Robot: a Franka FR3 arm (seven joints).
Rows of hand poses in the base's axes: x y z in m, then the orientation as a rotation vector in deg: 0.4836 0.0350 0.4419 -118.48 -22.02 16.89; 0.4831 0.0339 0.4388 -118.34 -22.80 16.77; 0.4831 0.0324 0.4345 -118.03 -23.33 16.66; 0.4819 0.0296 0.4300 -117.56 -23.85 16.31; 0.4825 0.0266 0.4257 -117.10 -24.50 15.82; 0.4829 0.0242 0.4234 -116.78 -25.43 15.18; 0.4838 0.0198 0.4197 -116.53 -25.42 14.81; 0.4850 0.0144 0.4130 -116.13 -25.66 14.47
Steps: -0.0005 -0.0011 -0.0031 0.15 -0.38 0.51; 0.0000 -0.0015 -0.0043 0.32 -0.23 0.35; -0.0012 -0.0028 -0.0045 0.52 -0.36 0.25; 0.0006 -0.0030 -0.0043 0.54 -0.52 0.29; 0.0004 -0.0024 -0.0023 0.43 -0.77 0.42; 0.0009 -0.0044 -0.0037 0.32 -0.19 -0.14; 0.0012 -0.0054 -0.0067 0.45 -0.25 0.06
